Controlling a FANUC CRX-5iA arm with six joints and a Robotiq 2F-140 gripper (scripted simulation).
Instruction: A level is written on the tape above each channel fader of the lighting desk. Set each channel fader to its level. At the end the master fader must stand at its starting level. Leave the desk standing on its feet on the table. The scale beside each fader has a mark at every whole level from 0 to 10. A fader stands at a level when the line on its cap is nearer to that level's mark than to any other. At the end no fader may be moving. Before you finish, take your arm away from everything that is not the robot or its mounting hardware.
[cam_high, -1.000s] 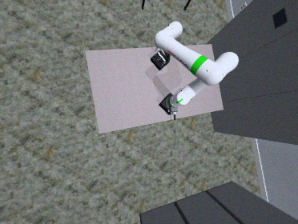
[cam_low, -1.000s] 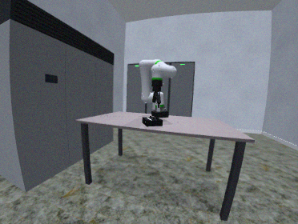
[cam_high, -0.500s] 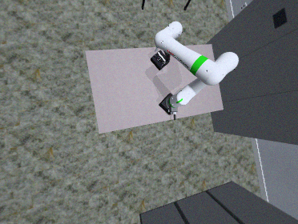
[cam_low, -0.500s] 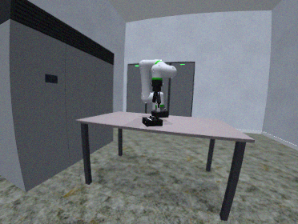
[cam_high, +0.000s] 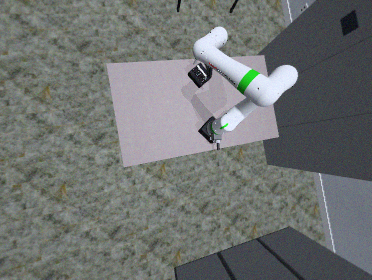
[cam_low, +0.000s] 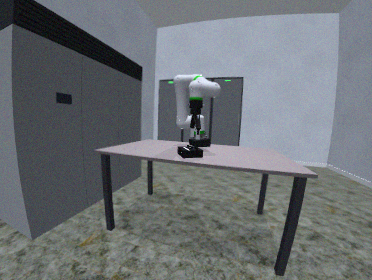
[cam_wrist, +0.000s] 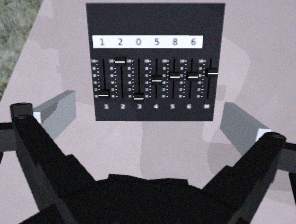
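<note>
The channel 2 cap is 50 mm ahead of my hand, 10 mm to the right of it and 80 mm below it. Also, from my hand: channel 3 cap: 10 mm ahead, 10 mm to the left, 80 mm below; then master fader cap: 40 mm behind, 70 mm to the right, 80 mm below; then channel 1 cap: 40 mm ahead, 40 mm to the left, 80 mm below.
</note>
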